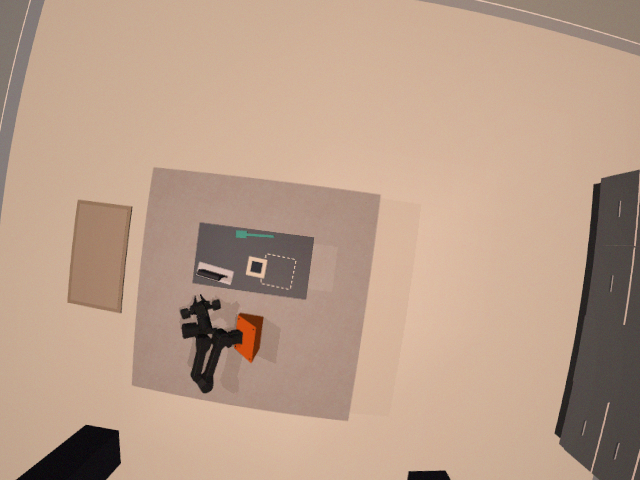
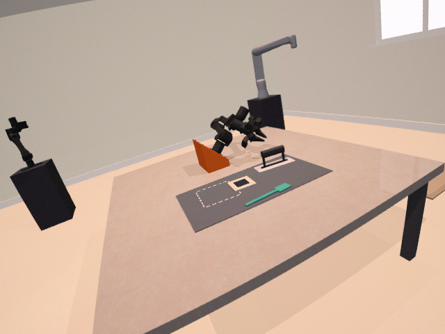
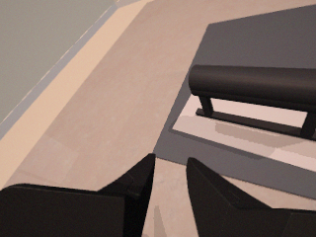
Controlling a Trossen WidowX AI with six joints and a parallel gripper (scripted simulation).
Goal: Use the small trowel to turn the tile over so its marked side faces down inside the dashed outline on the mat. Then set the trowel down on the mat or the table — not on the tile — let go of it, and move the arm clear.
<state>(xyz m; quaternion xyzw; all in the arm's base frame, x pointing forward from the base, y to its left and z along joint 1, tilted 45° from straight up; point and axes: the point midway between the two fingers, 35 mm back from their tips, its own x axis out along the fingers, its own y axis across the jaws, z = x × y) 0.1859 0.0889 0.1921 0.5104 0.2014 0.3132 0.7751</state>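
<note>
The dark mat lies 250 mm to the right of my gripper tip, 180 mm ahead of it and 130 mm below it. Also, from my gripper tip: cream tile: 270 mm to the right, 150 mm ahead, 100 mm below; green trowel: 320 mm ahead, 230 mm to the right, 110 mm below.
</note>
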